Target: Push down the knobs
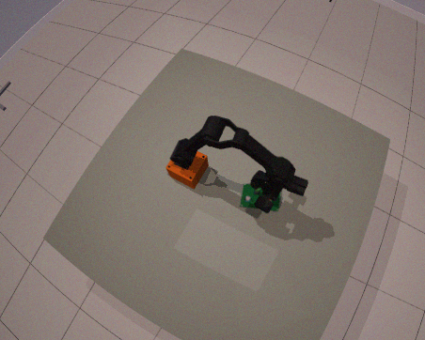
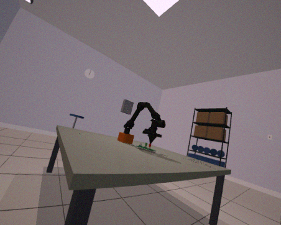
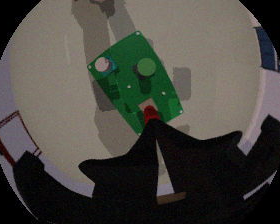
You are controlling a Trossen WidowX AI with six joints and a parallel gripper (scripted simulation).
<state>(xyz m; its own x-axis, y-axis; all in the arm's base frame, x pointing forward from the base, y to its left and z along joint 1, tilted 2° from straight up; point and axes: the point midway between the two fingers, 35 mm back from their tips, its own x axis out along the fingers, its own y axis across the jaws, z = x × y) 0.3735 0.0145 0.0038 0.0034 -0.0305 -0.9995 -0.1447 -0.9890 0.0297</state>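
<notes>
Right now the red knob is 2 cm below my gripper tip. From my gripper tip the other things lie so: green round knob 6 cm behind, 1 cm to the left, 2 cm below.
</notes>
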